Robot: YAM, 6 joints.
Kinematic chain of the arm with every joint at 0, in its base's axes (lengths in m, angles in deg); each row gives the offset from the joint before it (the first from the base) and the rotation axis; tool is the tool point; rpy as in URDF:
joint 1: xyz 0 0 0.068 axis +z
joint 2: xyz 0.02 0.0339 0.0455 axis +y
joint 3: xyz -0.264 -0.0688 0 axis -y
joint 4: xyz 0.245 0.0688 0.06 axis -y
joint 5: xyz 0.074 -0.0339 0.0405 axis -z
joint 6: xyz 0.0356 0 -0.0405 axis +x
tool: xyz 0 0 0 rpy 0 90 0
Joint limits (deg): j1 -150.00..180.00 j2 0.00..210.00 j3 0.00..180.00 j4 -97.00..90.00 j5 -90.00..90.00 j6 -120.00..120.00
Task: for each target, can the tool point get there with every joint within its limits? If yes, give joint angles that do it. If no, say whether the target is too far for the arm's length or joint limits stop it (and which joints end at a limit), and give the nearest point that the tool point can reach.
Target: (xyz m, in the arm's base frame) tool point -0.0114 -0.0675 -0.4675
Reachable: no: joint limits stop it (at a limit: joint 2) | nearest point -0.0190 -0.1123 -0.3543 | short by 0.122 m
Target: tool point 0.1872 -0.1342 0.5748
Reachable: yes | joints 149.35 34.28 99.32 75.92 -34.26 -74.20
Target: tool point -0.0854 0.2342 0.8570
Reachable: no: too far | nearest point -0.0700 0.1921 0.7115 | short by 0.152 m
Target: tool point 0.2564 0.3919 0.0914
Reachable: yes | joints 59.65 131.38 82.91 -0.83 40.68 -46.01
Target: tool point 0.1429 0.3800 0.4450
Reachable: yes | joints -111.95 16.58 145.85 -54.62 15.41 -24.69
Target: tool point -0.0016 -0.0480 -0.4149
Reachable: no: joint limits stop it (at a limit: joint 2) | nearest point -0.0028 -0.0852 -0.3414 | short by 0.082 m
